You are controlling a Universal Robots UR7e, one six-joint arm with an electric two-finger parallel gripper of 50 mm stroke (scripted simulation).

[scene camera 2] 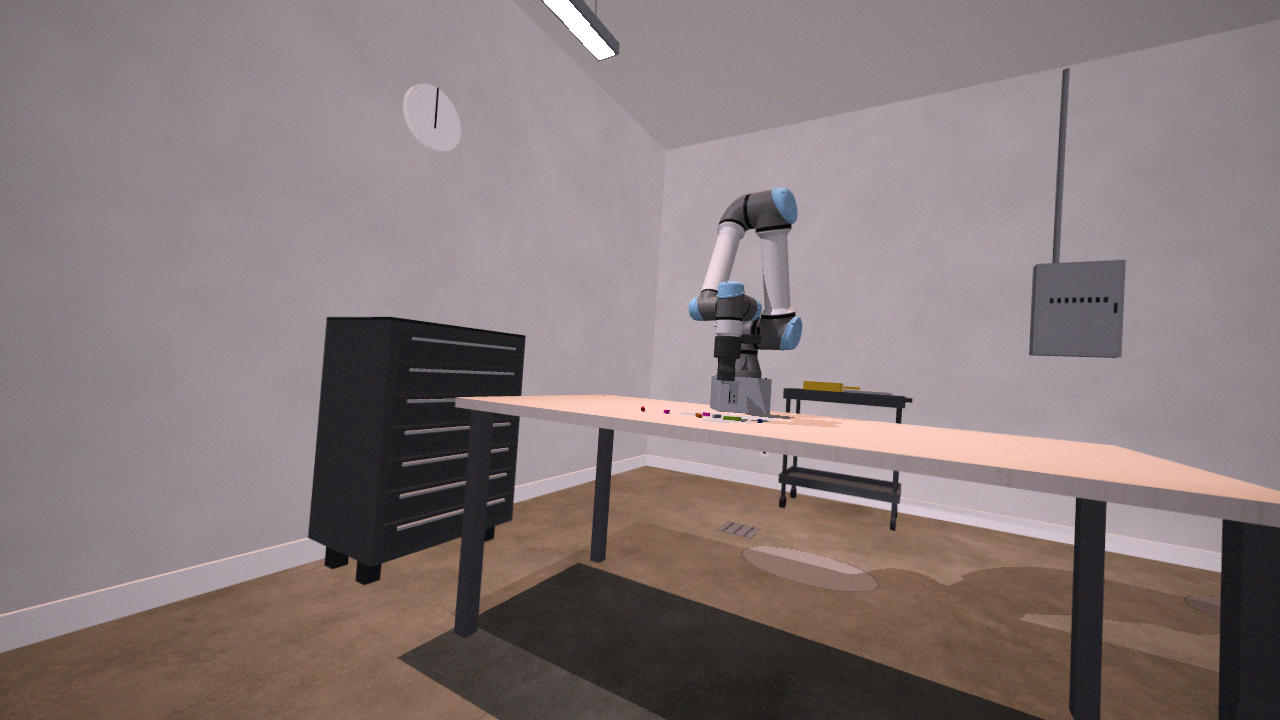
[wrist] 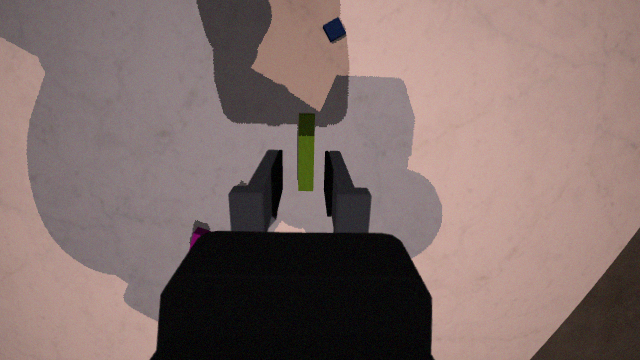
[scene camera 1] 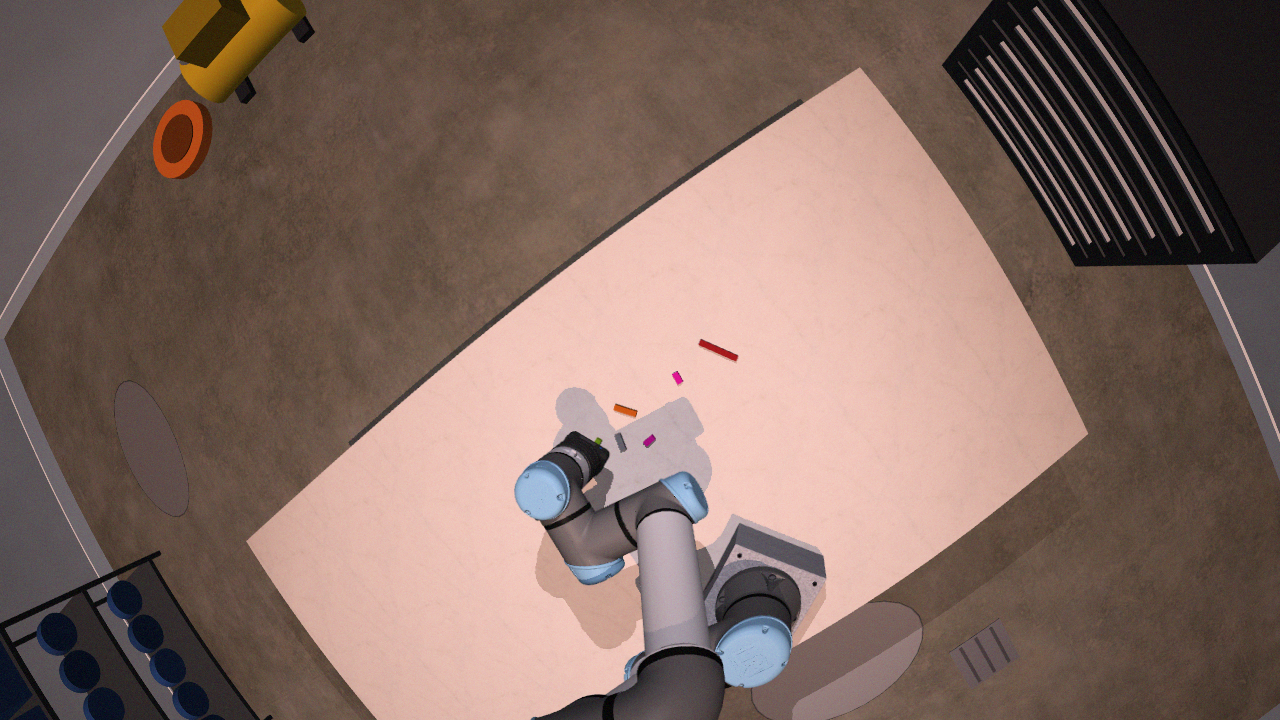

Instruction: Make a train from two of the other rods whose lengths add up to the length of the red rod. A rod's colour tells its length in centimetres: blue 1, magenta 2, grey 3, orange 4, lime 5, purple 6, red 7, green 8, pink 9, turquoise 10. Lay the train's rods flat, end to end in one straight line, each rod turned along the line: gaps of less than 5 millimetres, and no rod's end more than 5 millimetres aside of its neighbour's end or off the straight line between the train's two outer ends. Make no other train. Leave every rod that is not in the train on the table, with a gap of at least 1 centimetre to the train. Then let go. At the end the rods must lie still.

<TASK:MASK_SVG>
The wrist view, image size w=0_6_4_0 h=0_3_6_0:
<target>gripper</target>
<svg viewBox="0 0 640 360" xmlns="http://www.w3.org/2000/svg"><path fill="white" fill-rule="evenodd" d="M150 358L150 360L435 360L431 354L432 296L401 240L390 234L368 233L372 196L367 188L354 187L340 151L325 151L324 195L327 217L332 215L333 233L268 232L271 217L277 215L283 191L283 151L267 150L248 185L234 186L228 194L231 231L213 231L200 236L162 291L160 296L157 346L155 353Z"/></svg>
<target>lime rod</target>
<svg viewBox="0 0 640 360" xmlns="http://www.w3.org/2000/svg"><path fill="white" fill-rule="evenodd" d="M299 113L298 191L313 191L315 113Z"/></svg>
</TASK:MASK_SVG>
